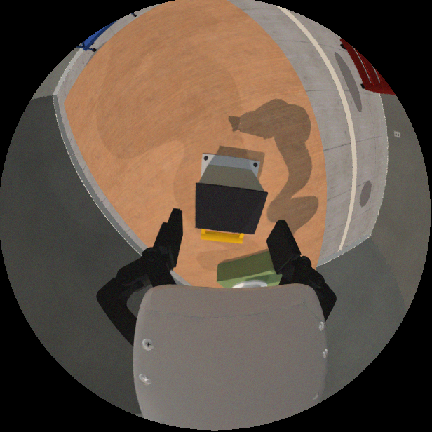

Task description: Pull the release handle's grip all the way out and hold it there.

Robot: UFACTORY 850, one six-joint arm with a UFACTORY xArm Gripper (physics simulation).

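The release handle's yellow grip (222, 237) shows as a short bar at the lower edge of a housing (231, 208) with a black top face and grey-beige sides. The housing stands on a light metal base plate (231, 162) with dark bolts at its corners. The rest of the handle is hidden under the black face. My gripper (229, 226) is open, with one black finger to the left of the housing and grip and the other to the right. Nothing is between its fingertips that they touch; how far the grip lies below them is hard to tell.
A green block (245, 267) with a white round part lies below the grip, partly hidden by the right finger. The wooden table top (150, 90) spreads around the housing. A red slatted object (367, 72) is at the upper right, a blue one (97, 37) at the upper left.
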